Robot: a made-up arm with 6 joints.
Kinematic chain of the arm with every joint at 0, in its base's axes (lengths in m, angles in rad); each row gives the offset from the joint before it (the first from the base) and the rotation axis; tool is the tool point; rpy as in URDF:
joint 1: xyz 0 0 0.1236 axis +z
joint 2: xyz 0 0 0 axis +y
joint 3: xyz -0.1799 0 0.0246 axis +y
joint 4: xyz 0.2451 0 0.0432 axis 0.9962 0 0.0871
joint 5: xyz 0 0 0 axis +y
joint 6: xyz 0.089 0 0.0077 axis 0.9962 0 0.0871
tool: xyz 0 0 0 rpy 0 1.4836 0
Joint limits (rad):
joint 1: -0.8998..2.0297
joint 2: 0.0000..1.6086
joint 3: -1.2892..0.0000
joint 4: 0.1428..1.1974
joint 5: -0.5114..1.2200
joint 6: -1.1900..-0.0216
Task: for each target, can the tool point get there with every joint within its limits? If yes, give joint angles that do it. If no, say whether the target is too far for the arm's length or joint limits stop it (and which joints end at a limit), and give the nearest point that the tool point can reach.
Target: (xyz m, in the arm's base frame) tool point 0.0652 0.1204 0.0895
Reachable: yes | joints 0.6745 0.8029 -0.1723 0.7646 1.0392 -0.3803
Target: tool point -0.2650 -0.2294 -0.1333
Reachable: no: joint limits stop it (at a limit: joint 1, joint 2, joint 3) | nearest point -0.0794 -0.0031 0.0154 | short by 0.328 m
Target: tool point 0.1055 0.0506 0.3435
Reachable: yes | joints 0.0007 0.3520 -0.8483 0.7372 0.9994 -0.1253
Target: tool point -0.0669 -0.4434 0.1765
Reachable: no: joint limits stop it (at a limit: joint 1, joint 4, joint 5) | nearest point 0.1582 -0.2647 0.1765 | short by 0.287 m
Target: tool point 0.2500 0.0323 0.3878
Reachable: yes | joints 0.2327 1.0449 -1.1338 0.9948 -0.3588 -0.5748
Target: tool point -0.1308 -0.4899 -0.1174
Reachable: no: too far | nearest point 0.0983 -0.1892 0.0268 | short by 0.405 m
